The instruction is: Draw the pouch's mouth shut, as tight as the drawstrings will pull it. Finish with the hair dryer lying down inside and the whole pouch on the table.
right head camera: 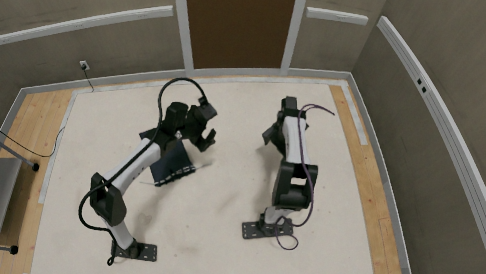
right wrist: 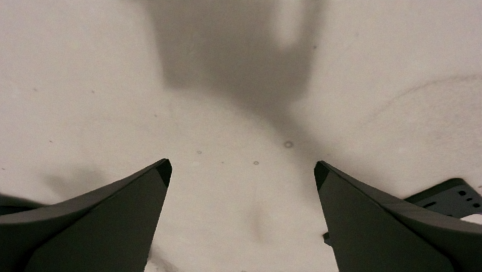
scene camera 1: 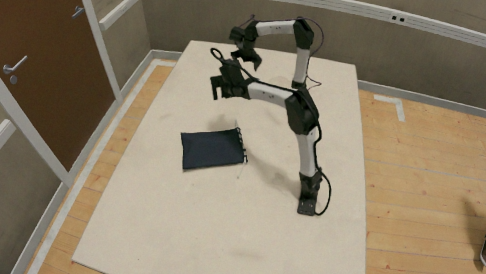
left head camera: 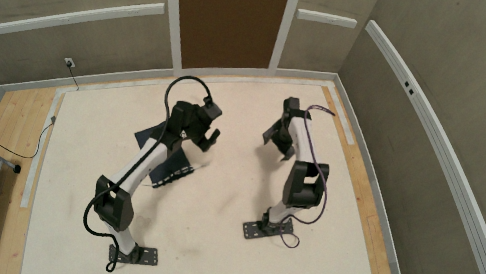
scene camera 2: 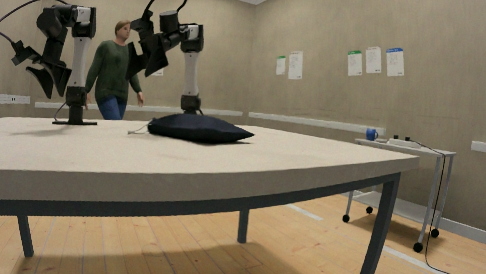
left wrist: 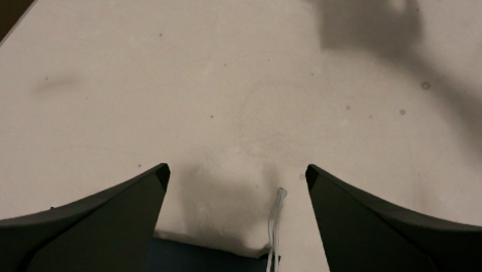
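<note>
The dark navy pouch (left head camera: pixel 167 166) (right head camera: pixel 170 161) (scene camera 1: pixel 210 149) (scene camera 2: pixel 200 128) (left wrist: pixel 200 257) lies on the table, bulging in scene camera 2. Its mouth edge (left head camera: pixel 173 177) (scene camera 1: pixel 241 145) looks wide and flat, with pale cord threaded through. A drawstring end (left head camera: pixel 201 166) (scene camera 1: pixel 236 123) (scene camera 2: pixel 137 132) (left wrist: pixel 274 225) sticks out at each end of the mouth. The hair dryer does not show. My left gripper (left head camera: pixel 211 139) (scene camera 1: pixel 220 95) (left wrist: pixel 237 167) is open and empty, above the table near one drawstring. My right gripper (left head camera: pixel 274 146) (scene camera 1: pixel 246 61) (right wrist: pixel 242 163) is open and empty, raised farther from the pouch.
The pale table (left head camera: pixel 210 220) (scene camera 1: pixel 280 240) carries both arm bases (left head camera: pixel 148 256) (left head camera: pixel 254 230). The left forearm passes over the pouch in the head views. A cart (scene camera 2: pixel 415 146) with a blue mug (scene camera 2: pixel 371 134) and a person (scene camera 2: pixel 111 70) stand beyond the table.
</note>
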